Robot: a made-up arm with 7 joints. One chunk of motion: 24 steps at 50 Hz.
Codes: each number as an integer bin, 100 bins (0 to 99) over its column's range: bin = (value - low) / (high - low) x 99, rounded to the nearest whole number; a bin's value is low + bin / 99 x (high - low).
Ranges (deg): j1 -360.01..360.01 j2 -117.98..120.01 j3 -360.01..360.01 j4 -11..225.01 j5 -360.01..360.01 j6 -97.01..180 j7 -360.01..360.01
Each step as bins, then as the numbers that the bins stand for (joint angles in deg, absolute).
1 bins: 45 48 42 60 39 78 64
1 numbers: -32.73 -2.59 -54.55 132.04 -76.37 121.24 105.46
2 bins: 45 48 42 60 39 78 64
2 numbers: -32.73 -2.59 -54.55 132.04 -76.37 121.24 105.46
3 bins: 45 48 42 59 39 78 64
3 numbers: -32.73 -2.59 -54.55 129.65 -76.37 121.24 105.46
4 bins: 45 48 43 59 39 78 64
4 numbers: -32.73 -2.59 -47.27 129.65 -76.37 121.24 105.46
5 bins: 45 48 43 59 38 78 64
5 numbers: -32.73 -2.59 -47.27 129.65 -83.64 121.24 105.46
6 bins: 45 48 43 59 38 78 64
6 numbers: -32.73 -2.59 -47.27 129.65 -83.64 121.24 105.46
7 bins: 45 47 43 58 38 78 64
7 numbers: -32.73 -4.99 -47.27 127.27 -83.64 121.24 105.46
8 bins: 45 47 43 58 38 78 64
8 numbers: -32.73 -4.99 -47.27 127.27 -83.64 121.24 105.46
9 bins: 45 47 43 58 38 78 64
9 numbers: -32.73 -4.99 -47.27 127.27 -83.64 121.24 105.46
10 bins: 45 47 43 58 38 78 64
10 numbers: -32.73 -4.99 -47.27 127.27 -83.64 121.24 105.46
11 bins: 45 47 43 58 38 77 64
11 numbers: -32.73 -4.99 -47.27 127.27 -83.64 118.44 105.46
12 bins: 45 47 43 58 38 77 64
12 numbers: -32.73 -4.99 -47.27 127.27 -83.64 118.44 105.46
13 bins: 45 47 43 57 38 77 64
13 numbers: -32.73 -4.99 -47.27 124.88 -83.64 118.44 105.46
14 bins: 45 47 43 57 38 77 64
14 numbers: -32.73 -4.99 -47.27 124.88 -83.64 118.44 105.46
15 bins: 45 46 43 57 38 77 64
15 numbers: -32.73 -7.40 -47.27 124.88 -83.64 118.44 105.46
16 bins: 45 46 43 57 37 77 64
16 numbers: -32.73 -7.40 -47.27 124.88 -90.91 118.44 105.46
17 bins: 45 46 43 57 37 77 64
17 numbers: -32.73 -7.40 -47.27 124.88 -90.91 118.44 105.46
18 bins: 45 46 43 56 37 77 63
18 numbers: -32.73 -7.40 -47.27 122.50 -90.91 118.44 98.18
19 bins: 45 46 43 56 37 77 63
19 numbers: -32.73 -7.40 -47.27 122.50 -90.91 118.44 98.18
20 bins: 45 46 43 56 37 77 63
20 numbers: -32.73 -7.40 -47.27 122.50 -90.91 118.44 98.18
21 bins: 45 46 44 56 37 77 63
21 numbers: -32.73 -7.40 -40.00 122.50 -90.91 118.44 98.18
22 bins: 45 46 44 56 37 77 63
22 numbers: -32.73 -7.40 -40.00 122.50 -90.91 118.44 98.18
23 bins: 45 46 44 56 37 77 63
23 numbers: -32.73 -7.40 -40.00 122.50 -90.91 118.44 98.18
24 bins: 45 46 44 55 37 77 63
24 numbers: -32.73 -7.40 -40.00 120.12 -90.91 118.44 98.18
